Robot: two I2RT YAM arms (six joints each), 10 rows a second.
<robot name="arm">
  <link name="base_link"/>
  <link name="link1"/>
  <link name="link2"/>
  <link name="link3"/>
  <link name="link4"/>
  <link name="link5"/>
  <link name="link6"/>
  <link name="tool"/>
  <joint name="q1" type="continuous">
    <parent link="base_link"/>
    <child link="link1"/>
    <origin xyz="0 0 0.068" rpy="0 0 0"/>
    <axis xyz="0 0 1"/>
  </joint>
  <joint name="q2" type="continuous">
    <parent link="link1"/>
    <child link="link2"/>
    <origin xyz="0.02 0.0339 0.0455" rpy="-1.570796 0 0"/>
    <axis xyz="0 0 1"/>
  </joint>
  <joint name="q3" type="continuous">
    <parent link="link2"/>
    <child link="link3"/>
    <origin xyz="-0.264 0 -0.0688" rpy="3.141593 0 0"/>
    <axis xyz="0 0 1"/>
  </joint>
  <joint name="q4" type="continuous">
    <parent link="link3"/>
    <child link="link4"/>
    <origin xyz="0.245 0.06 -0.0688" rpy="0 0 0"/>
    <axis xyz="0 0 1"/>
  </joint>
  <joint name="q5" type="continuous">
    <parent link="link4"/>
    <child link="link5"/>
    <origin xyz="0.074 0.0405 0.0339" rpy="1.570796 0 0"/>
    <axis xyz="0 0 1"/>
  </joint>
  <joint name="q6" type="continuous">
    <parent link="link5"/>
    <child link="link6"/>
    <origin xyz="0.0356 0 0.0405" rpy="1.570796 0 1.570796"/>
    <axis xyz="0 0 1"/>
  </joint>
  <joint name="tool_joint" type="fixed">
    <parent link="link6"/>
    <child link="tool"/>
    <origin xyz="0 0 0" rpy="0 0 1.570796"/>
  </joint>
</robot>
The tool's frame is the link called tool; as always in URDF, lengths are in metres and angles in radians. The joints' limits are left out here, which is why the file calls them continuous.
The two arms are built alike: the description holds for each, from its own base.
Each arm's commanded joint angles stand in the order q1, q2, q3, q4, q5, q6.
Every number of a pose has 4 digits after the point. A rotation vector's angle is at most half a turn.
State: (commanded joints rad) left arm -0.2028 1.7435 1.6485 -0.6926 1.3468 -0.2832; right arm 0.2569 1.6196 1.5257 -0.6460 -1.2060 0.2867
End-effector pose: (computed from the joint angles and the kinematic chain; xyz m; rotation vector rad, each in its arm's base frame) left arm 0.3581 -0.1091 0.3520 0.5996 2.1006 -1.8128; right arm 0.3266 0.1202 0.3555 -0.6147 2.1378 1.6637
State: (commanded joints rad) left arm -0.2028 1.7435 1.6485 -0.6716 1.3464 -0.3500; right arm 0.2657 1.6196 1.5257 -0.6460 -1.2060 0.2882
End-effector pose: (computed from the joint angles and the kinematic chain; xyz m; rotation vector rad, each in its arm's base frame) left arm 0.3593 -0.1093 0.3532 0.5509 2.1275 -1.8383; right arm 0.3256 0.1231 0.3555 -0.6235 2.1390 1.6691
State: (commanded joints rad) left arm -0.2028 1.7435 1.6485 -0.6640 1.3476 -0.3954; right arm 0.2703 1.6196 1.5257 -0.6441 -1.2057 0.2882
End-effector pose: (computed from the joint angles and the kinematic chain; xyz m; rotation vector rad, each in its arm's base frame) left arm 0.3597 -0.1094 0.3537 0.5131 2.1502 -1.8601; right arm 0.3251 0.1246 0.3556 -0.6299 2.1376 1.6705
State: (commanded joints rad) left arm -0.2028 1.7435 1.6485 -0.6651 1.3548 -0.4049; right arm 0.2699 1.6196 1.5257 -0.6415 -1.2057 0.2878
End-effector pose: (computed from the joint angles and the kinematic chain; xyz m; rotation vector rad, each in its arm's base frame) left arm 0.3594 -0.1094 0.3538 0.5072 2.1535 -1.8737; right arm 0.3253 0.1245 0.3558 -0.6314 2.1349 1.6691
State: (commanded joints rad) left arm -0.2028 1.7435 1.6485 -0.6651 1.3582 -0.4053; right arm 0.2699 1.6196 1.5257 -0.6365 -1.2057 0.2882
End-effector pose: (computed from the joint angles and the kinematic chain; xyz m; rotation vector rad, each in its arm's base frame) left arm 0.3594 -0.1094 0.3539 0.5089 2.1521 -1.8778; right arm 0.3256 0.1246 0.3561 -0.6340 2.1305 1.6674
